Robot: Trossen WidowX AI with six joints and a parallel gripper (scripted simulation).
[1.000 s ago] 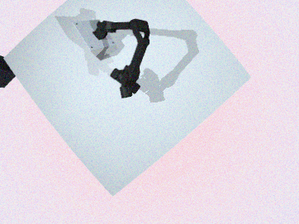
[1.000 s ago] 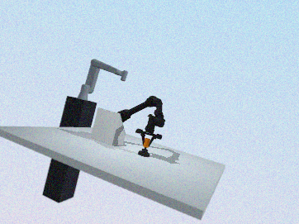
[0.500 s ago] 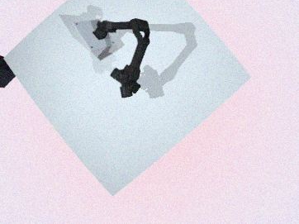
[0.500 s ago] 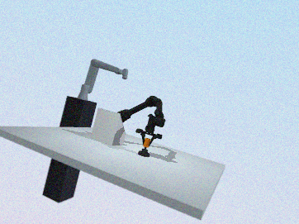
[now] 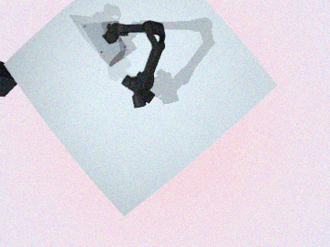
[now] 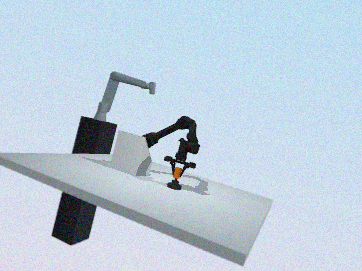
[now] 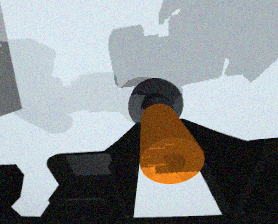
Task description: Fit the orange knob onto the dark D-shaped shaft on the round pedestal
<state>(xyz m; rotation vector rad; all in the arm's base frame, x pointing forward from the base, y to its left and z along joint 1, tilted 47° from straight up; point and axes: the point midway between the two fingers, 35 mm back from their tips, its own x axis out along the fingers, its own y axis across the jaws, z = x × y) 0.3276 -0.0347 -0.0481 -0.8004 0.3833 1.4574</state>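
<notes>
My gripper tip is 20 mm below the orange knob. From my gripper tip the other things lie so: dark round pedestal 40 mm below.
</notes>
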